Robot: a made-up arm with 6 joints.
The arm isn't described. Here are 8 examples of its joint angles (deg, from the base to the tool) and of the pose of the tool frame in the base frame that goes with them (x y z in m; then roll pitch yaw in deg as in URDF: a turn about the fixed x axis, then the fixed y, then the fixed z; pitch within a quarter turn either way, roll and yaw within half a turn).
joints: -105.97 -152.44 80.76 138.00 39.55 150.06
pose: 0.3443 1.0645 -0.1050 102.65 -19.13 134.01
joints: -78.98 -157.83 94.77 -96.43 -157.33 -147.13
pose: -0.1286 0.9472 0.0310 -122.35 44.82 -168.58
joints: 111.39 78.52 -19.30 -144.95 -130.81 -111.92
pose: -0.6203 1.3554 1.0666 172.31 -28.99 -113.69
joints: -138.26 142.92 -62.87 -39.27 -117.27 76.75
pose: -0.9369 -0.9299 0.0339 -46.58 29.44 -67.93
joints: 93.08 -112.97 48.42 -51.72 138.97 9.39
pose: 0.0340 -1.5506 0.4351 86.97 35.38 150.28
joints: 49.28 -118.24 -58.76 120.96 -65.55 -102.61
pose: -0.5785 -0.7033 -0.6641 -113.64 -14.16 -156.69
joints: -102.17 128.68 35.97 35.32 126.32 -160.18
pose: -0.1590 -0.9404 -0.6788 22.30 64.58 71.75
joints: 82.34 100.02 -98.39 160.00 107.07 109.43
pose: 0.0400 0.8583 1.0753 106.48 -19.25 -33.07
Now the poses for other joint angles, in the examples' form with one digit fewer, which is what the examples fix.
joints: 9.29 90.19 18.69 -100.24 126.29 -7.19
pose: 1.528 0.256 0.361 -70.1 -16.1 150.6
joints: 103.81 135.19 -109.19 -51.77 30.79 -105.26
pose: -0.322 0.909 0.595 -42.4 -31.0 -46.9
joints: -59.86 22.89 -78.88 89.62 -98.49 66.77
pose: -0.213 0.234 1.844 -96.0 32.9 123.7
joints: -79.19 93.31 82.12 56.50 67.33 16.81
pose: 0.180 -0.926 -0.240 -155.1 -62.1 14.8
